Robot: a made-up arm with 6 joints. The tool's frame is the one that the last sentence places.
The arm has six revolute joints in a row. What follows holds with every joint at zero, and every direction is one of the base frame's. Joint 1 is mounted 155.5 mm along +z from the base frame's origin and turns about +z. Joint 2 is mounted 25.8 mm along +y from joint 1 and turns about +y. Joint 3 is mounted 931.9 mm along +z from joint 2 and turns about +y. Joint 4 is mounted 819.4 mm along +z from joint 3 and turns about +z. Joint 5 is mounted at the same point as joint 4 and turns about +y. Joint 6 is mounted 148.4 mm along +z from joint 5 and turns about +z. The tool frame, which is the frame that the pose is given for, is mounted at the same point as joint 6; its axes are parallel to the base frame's.
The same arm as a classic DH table. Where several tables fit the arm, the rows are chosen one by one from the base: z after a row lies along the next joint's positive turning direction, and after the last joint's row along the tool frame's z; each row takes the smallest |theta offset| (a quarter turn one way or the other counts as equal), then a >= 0, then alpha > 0; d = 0 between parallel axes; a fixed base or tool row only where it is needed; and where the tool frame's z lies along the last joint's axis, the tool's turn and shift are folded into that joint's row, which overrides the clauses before.
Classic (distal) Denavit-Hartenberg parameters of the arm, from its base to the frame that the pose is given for. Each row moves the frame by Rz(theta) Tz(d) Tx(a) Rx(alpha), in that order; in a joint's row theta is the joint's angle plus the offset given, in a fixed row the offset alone. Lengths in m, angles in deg.
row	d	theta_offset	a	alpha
joint 1	0.1555	0	0	-90
joint 2	0	-90	0.9319	0
joint 3	0.0258	90	0	90
joint 4	0.8194	0	0	-90
joint 5	0	0	0	90
joint 6	0.1484	0	0	0

